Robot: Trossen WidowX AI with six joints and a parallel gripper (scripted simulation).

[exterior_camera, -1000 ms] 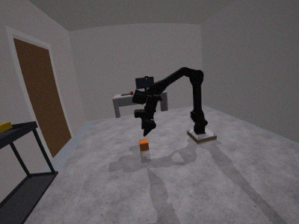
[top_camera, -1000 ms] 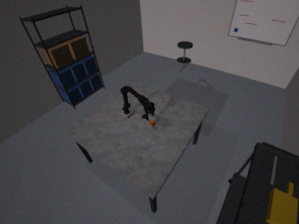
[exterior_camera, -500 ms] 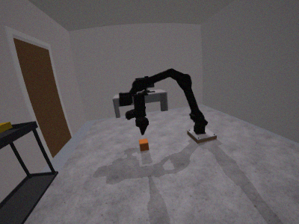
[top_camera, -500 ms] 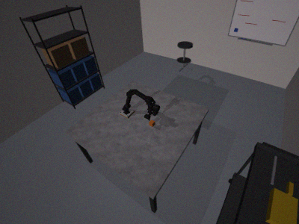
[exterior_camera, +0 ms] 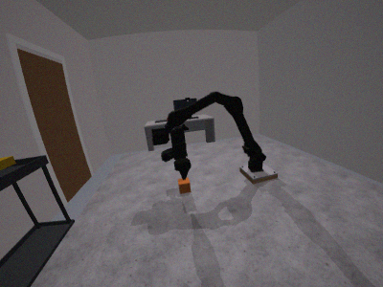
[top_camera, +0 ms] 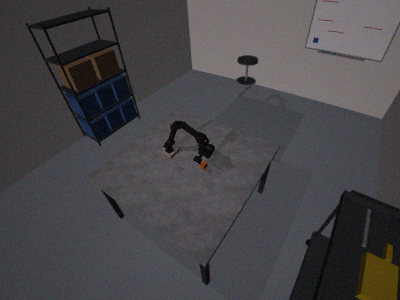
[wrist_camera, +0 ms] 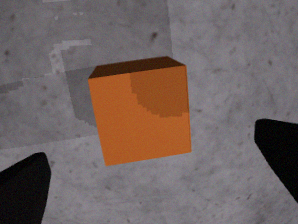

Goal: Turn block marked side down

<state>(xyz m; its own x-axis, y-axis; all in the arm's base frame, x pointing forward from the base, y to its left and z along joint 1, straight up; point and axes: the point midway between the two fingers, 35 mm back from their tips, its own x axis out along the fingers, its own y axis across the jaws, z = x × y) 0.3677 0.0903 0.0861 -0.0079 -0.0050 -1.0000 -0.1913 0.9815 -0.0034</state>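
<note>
My gripper tip is now 10 mm past the orange block and 60 mm above it.
</note>
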